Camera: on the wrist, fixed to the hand. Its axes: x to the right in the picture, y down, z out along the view.
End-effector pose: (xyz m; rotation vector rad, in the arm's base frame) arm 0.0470 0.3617 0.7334 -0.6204 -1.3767 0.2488
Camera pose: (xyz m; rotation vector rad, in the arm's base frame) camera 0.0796 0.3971 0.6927 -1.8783 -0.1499 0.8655
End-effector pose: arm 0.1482 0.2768 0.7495 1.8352 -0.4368 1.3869
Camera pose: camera 0.0903 0.2572 0.7648 0.4321 -1.8129 2.3161
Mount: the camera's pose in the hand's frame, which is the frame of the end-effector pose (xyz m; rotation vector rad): -0.0094 0.0572 -0.0247 -0.4574 0.5853 1.5133
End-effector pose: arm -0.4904 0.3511 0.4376 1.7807 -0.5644 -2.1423
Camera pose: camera -0.4656 0.3026 0.4692 0.9602 -0.7711 -0.5957
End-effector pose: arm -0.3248 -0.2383 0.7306 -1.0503 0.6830 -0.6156
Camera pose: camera -0.3421 -0.2240 0.6717 -0.4620 1.8921 0.6311
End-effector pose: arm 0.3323 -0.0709 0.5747 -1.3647 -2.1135 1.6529
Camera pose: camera 0.3844 -0.0606 0.5408 2.5424 0.7055 -0.4101
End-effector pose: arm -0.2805 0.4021 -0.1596 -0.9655 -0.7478 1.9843
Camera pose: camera -0.2788 0.3687 -0.2130 1.9849 -0.0076 -1.6955
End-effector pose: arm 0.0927 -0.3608 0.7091 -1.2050 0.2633 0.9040
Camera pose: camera 0.0523 -0.3830 0.6662 -1.6160 1.6575 1.9280
